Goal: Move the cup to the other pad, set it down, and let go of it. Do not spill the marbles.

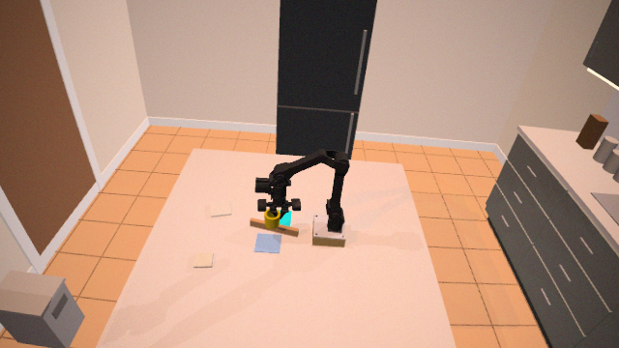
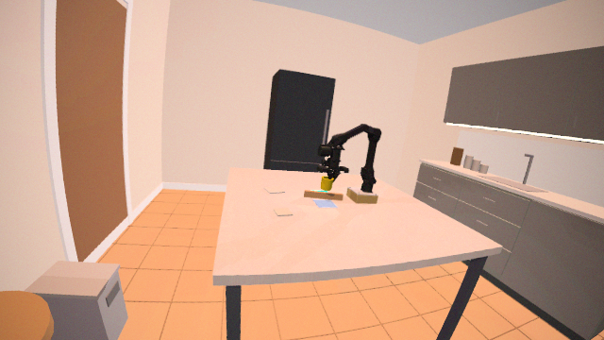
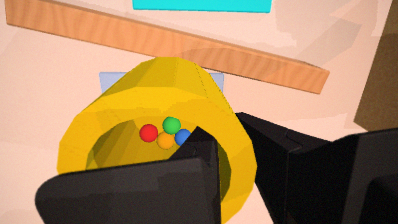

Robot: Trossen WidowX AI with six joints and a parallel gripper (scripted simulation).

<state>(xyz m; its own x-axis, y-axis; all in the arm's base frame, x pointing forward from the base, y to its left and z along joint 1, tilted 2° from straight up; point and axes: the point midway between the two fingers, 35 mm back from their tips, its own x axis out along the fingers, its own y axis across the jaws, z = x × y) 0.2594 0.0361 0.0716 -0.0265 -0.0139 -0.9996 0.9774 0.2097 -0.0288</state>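
Now: gripper tip 10 mm short of the cyan pad, 110 mm to the left of it and 110 mm above it. The rest, counted from my gripper tip: orange marble (30 mm ahead, 20 mm to the left, 20 mm below); yellow cup (20 mm ahead, 10 mm to the left); wooden bar (20 mm ahead, 30 mm to the right, 90 mm below).
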